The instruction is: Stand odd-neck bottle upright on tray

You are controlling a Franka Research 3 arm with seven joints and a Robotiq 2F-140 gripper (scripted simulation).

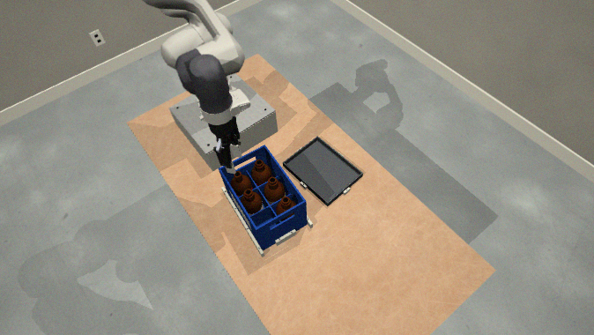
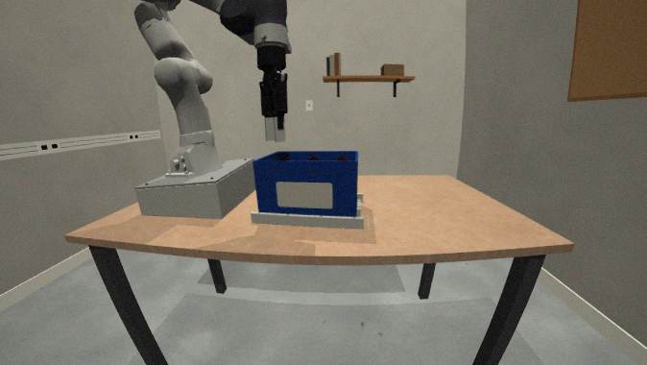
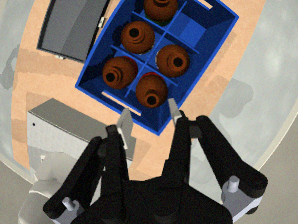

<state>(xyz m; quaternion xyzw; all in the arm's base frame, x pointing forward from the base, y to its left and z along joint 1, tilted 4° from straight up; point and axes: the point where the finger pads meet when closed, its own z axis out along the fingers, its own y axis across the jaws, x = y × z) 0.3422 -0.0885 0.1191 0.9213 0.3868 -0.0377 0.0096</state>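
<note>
Now: the bottle 16 cm below my hand. From my hand the other things lie so: blue crate: 9 cm ahead, 4 cm to the left, 17 cm below; dark grey tray: 6 cm ahead, 31 cm to the left, 24 cm below.
</note>
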